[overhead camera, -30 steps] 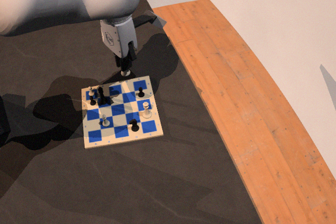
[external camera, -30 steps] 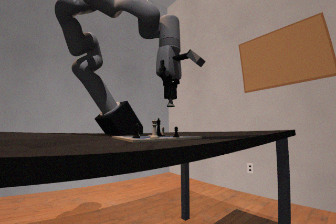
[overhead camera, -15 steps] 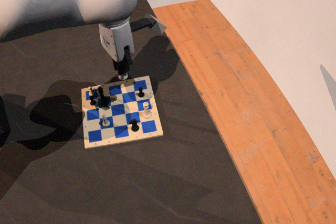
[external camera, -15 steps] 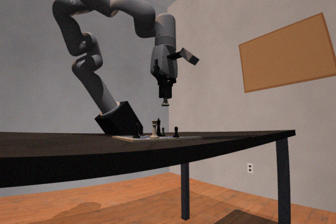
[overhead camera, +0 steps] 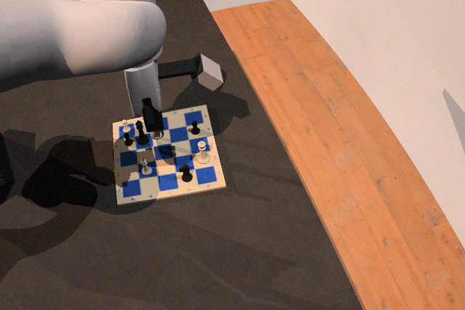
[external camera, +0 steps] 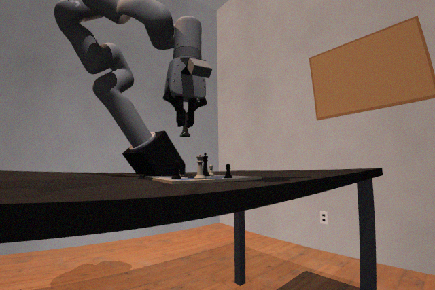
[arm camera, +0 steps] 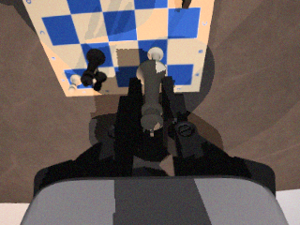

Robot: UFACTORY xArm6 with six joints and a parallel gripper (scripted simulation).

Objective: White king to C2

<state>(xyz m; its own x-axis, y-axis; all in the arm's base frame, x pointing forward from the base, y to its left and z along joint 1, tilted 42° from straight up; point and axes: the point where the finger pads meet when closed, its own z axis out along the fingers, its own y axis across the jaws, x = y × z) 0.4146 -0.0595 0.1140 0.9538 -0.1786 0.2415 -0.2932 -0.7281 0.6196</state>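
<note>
My hand is 15 cm above the chessboard, 4 cm to the right of it and 1 cm short of it. Also, from my hand: white pawn (13 cm to the left, 13 cm below, 4 cm behind); then white queen (12 cm below, 8 cm ahead, 2 cm to the right); then white king (1 cm below).
</note>
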